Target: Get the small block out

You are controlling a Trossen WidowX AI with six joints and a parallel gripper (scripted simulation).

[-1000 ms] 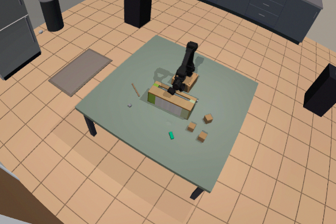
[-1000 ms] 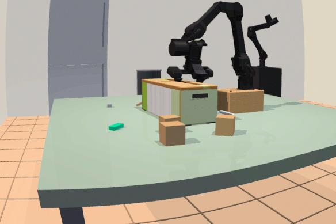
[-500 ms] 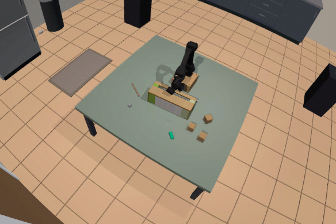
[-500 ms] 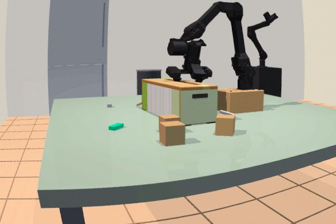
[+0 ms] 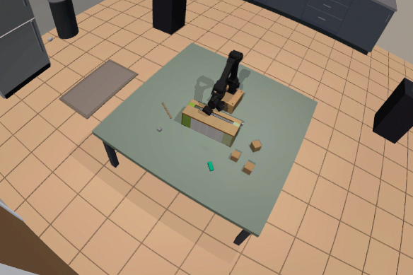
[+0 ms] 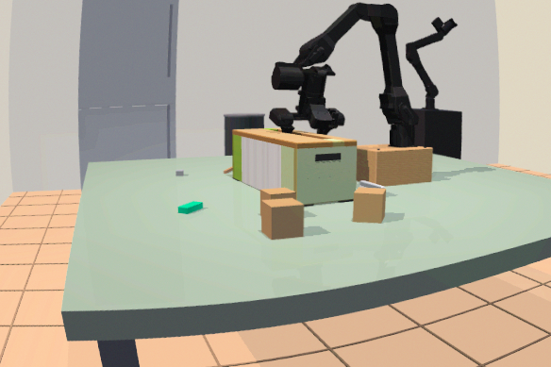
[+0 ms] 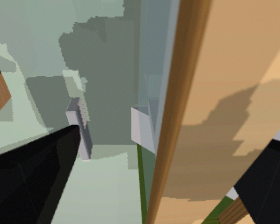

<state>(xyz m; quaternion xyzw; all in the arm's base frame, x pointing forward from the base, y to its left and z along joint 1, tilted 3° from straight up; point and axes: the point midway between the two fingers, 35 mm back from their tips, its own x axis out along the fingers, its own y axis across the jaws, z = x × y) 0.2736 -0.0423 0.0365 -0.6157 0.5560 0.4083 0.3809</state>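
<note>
Right now the blue block is 6 cm ahead of my gripper tip and 1 cm to the right of it. From my gripper tip the other things lie so: grey cube 29 cm ahead, 20 cm to the right, 8 cm below; then wooden stick 27 cm to the right, 11 cm ahead, 8 cm below; then box 7 cm to the left, 3 cm ahead, 2 cm below.
</note>
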